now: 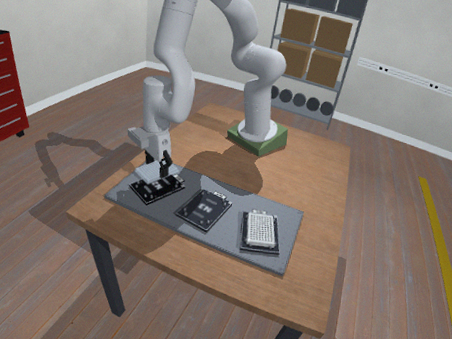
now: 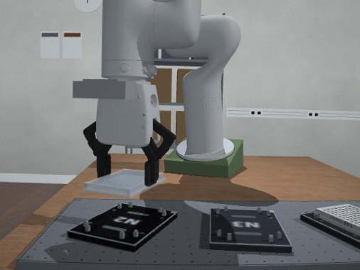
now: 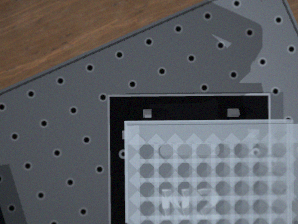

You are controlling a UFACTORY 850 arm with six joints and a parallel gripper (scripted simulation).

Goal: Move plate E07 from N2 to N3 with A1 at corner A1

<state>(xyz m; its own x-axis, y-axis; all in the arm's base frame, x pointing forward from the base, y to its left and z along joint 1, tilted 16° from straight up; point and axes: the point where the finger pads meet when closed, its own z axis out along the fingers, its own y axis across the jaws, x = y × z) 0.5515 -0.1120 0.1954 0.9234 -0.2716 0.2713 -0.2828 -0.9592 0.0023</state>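
My hand is 20 cm to the right of the landing nest N3, 8 cm above it and 1 cm past it. From my hand the other things lie so: nest N2: 8 cm below; then clear well plate: 1 cm below; then A1 corner mark: 8 cm below, 7 cm to the left, 6 cm behind.
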